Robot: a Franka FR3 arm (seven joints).
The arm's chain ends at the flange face. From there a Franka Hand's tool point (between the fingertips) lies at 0.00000 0.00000 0.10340 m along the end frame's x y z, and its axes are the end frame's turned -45 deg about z.
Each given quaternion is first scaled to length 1.
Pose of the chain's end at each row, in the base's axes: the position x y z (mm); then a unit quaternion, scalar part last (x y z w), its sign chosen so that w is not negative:
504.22 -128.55 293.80 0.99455 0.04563 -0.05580 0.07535
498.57 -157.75 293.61 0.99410 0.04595 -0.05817 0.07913
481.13 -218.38 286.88 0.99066 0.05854 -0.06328 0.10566
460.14 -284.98 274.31 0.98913 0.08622 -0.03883 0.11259
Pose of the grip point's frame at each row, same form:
493.45 -144.57 192.22 0.90138 0.42275 -0.08039 0.04826
487.36 -174.57 192.20 0.90085 0.42288 -0.08402 0.05085
469.45 -240.79 186.62 0.89285 0.43319 -0.09890 0.07340
454.20 -308.70 173.84 0.88084 0.45818 -0.07896 0.08916

